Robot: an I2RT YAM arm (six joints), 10 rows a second.
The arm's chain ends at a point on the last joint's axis. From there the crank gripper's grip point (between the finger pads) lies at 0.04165 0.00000 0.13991 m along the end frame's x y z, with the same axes.
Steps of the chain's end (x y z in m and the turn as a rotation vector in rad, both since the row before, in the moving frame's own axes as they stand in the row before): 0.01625, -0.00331, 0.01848, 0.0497, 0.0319, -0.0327; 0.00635, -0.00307, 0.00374, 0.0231, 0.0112, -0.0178; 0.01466, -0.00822, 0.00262, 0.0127, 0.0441, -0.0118; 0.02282, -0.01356, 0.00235, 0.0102, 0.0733, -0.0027; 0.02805, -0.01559, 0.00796, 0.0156, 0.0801, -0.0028
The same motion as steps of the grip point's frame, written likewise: 0.02055, -0.01166, 0.01687, 0.0497, 0.0319, -0.0327; 0.00788, -0.00705, 0.00322, 0.0231, 0.0112, -0.0178; 0.02077, -0.01051, 0.00063, 0.0127, 0.0441, -0.0118; 0.03295, -0.01510, -0.00108, 0.0102, 0.0733, -0.0027; 0.03911, -0.01788, 0.00416, 0.0156, 0.0801, -0.0028
